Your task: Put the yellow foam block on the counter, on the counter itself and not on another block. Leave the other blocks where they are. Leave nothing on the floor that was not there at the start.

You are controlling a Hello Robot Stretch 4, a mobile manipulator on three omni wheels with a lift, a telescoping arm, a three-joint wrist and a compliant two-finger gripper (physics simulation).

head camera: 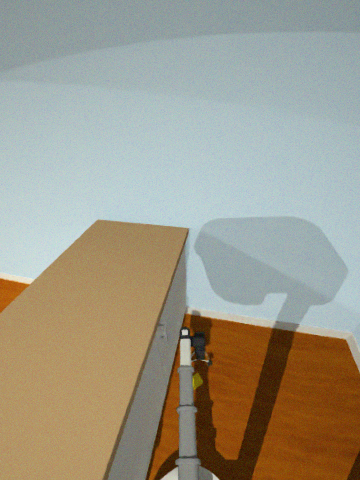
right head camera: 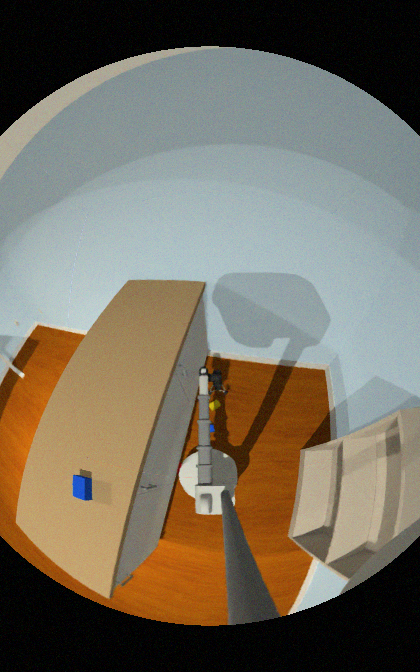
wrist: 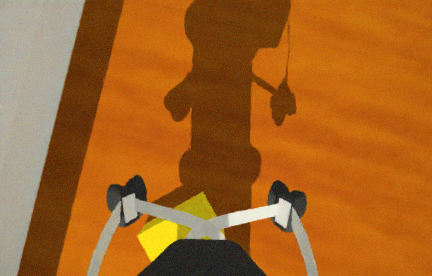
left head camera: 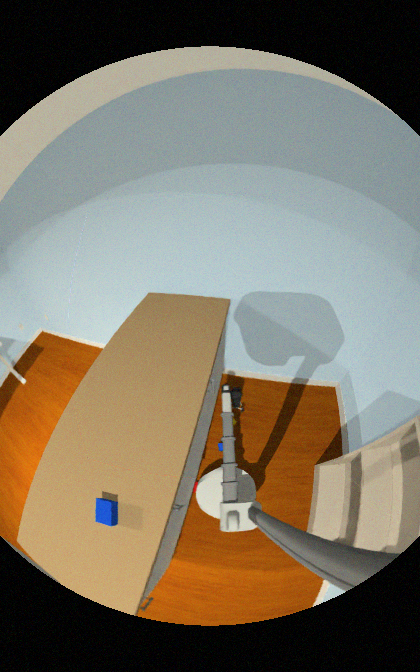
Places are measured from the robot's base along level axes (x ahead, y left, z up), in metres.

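Pixels of known places: gripper, fingertip midpoint: (head camera: 198, 364) (wrist: 207, 194).
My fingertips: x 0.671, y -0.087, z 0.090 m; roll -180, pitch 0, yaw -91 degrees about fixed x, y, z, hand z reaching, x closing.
Note:
Behind a point stands the place of what it marks.
The yellow foam block (head camera: 197, 381) @(z 0.018, x 0.595, y -0.074 m) (left head camera: 234, 422) (right head camera: 214, 405) (wrist: 160, 240) @(z 0.018, x 0.598, y -0.031 m) lies on the wooden floor beside the counter (head camera: 100, 325) @(z 0.883, x 0.487, y 0.293 m) (left head camera: 150, 400) (right head camera: 110, 400). In the wrist view it shows at the bottom, below and between the fingertips, nearer the left one; the gripper body hides part of it. My gripper (head camera: 201, 359) @(z 0.090, x 0.671, y -0.087 m) (left head camera: 240, 407) (right head camera: 218, 390) (wrist: 207, 194) @(z 0.090, x 0.671, y -0.087 m) is open, its fingers apart with nothing held between them, above the floor near the block. A blue block (left head camera: 106, 512) (right head camera: 82, 488) stands on the counter. Another blue block (left head camera: 220, 446) (right head camera: 212, 428) lies on the floor, partly hidden by the arm.
The counter's grey front (head camera: 145, 400) @(z 0.601, x 0.342, y 0.155 m) (wrist: 30, 100) @(z 0.029, x 0.762, y 0.120 m) runs along the left of my arm. A red object (left head camera: 195, 487) (right head camera: 180, 467) shows slightly between my base and the counter. A beige shelf unit (left head camera: 352, 495) (right head camera: 336, 492) stands at the right. A wall closes off the far end.

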